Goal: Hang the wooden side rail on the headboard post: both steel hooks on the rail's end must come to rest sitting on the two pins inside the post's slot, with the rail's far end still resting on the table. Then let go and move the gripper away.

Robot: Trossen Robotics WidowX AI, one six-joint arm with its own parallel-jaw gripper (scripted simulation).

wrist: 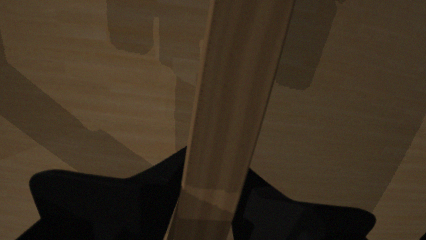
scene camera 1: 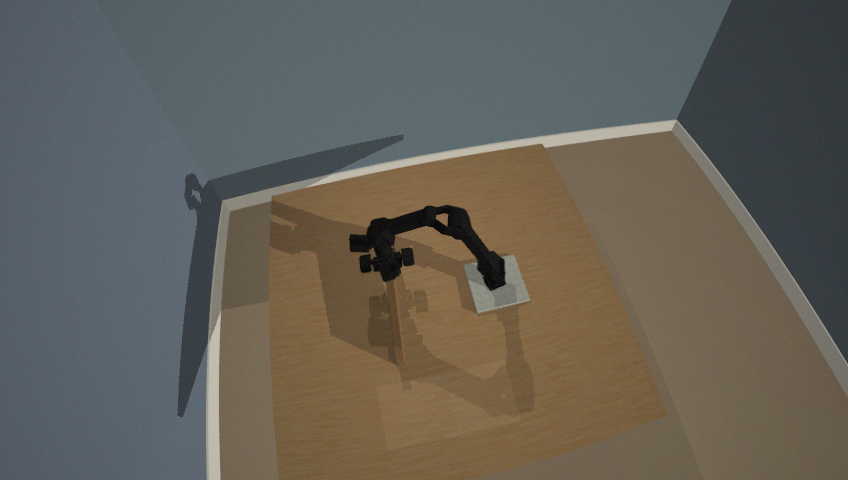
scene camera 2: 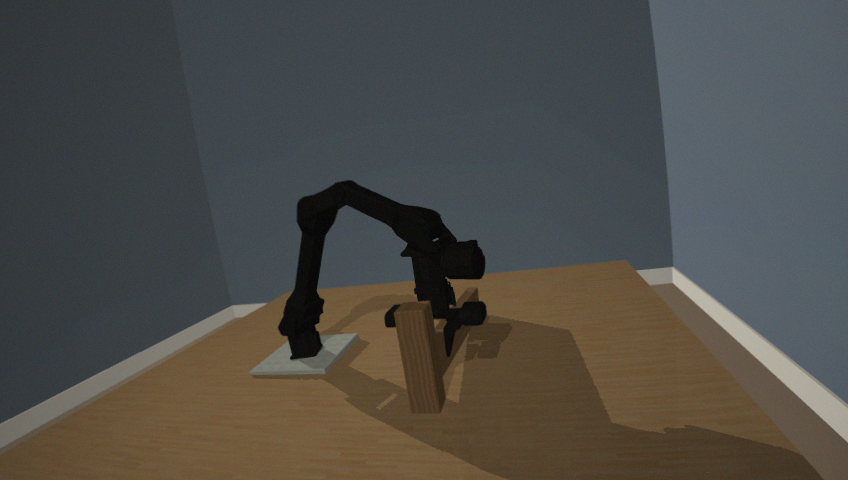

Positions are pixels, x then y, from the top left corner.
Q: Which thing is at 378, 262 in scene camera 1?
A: My gripper.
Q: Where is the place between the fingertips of my gripper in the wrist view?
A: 208, 153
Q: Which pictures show my gripper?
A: The wrist view, scene camera 1 and scene camera 2: all of them.
